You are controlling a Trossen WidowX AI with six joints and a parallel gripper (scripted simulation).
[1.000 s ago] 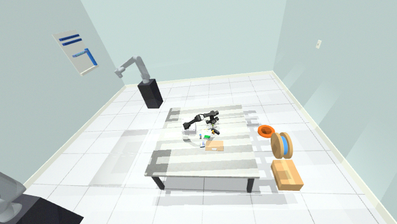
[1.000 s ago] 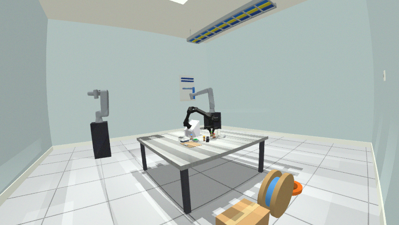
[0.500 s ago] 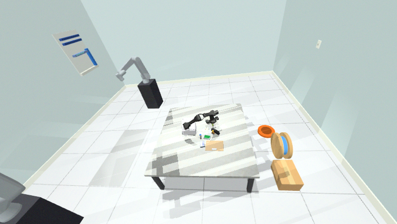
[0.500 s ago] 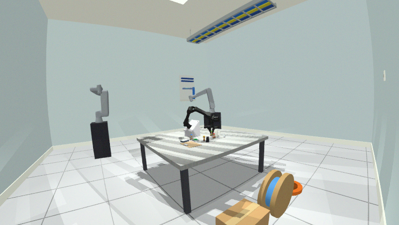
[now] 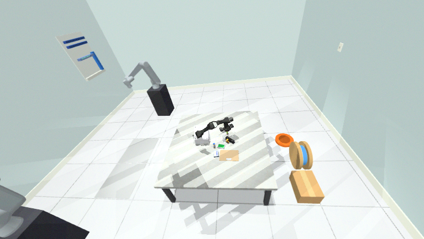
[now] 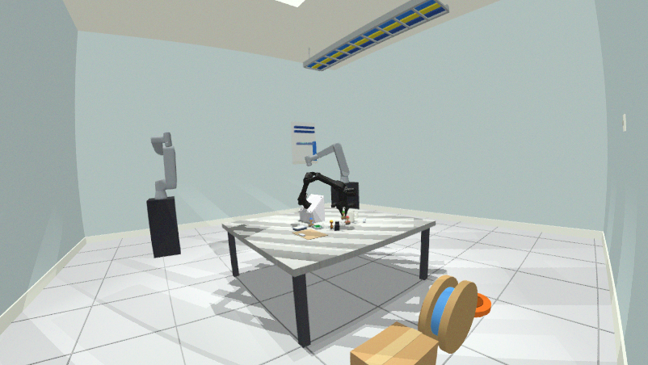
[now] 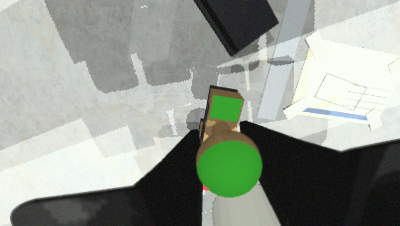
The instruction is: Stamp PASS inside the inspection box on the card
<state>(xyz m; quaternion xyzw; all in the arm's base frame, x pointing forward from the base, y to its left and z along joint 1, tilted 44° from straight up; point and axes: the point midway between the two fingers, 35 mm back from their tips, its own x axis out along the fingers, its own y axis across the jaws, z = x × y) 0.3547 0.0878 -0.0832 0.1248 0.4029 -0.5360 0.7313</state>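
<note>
Now: gripper tip 70 mm past the green ink pad, 200 mm to the left of it and 70 mm above it. Also, from my gripper tip: green-knobbed stamp: right at my gripper tip; then black block: 40 mm ahead, 100 mm to the right, 60 mm below; then red-knobbed stamp: 10 mm behind, 40 mm to the left, 50 mm below.
</note>
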